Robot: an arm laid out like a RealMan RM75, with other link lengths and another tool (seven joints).
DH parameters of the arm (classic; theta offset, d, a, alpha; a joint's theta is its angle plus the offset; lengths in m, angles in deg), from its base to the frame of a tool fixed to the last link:
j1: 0 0.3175 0 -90
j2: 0 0 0 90
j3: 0 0.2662 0 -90
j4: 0 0 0 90
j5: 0 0.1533 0 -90
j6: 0 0 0 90
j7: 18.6 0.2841 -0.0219 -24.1
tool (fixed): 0 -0.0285 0 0
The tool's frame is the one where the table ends.
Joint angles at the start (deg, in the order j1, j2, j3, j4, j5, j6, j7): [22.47, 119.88, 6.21, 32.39, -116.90, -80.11, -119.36]
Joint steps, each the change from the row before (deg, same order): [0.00, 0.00, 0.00, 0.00, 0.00, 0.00, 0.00]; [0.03, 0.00, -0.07, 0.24, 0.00, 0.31, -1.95]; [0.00, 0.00, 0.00, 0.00, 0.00, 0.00, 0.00]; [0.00, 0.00, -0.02, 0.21, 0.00, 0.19, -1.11]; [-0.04, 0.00, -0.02, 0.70, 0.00, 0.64, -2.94]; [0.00, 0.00, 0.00, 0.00, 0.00, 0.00, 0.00]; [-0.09, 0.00, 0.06, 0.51, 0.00, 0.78, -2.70]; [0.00, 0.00, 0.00, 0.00, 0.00, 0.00, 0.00]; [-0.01, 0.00, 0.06, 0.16, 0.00, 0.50, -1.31]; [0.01, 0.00, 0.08, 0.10, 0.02, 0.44, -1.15]
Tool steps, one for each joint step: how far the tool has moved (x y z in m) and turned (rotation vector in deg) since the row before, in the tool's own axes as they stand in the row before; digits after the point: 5 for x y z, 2 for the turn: [0.00000, 0.00000, 0.00000, 0.00, 0.00, 0.00]; [-0.00162, 0.00114, 0.00085, -0.19, 0.56, -1.66]; [0.00000, 0.00000, 0.00000, 0.00, 0.00, 0.00]; [-0.00101, 0.00047, 0.00044, -0.09, 0.31, -0.87]; [-0.00294, 0.00137, 0.00126, -0.31, 0.77, -2.19]; [0.00000, 0.00000, 0.00000, 0.00, 0.00, 0.00]; [-0.00227, 0.00249, 0.00143, -0.54, 0.79, -2.09]; [0.00000, 0.00000, 0.00000, 0.00, 0.00, 0.00]; [-0.00103, 0.00176, 0.00106, -0.39, 0.38, -1.11]; [-0.00065, 0.00158, 0.00105, -0.35, 0.37, -1.00]
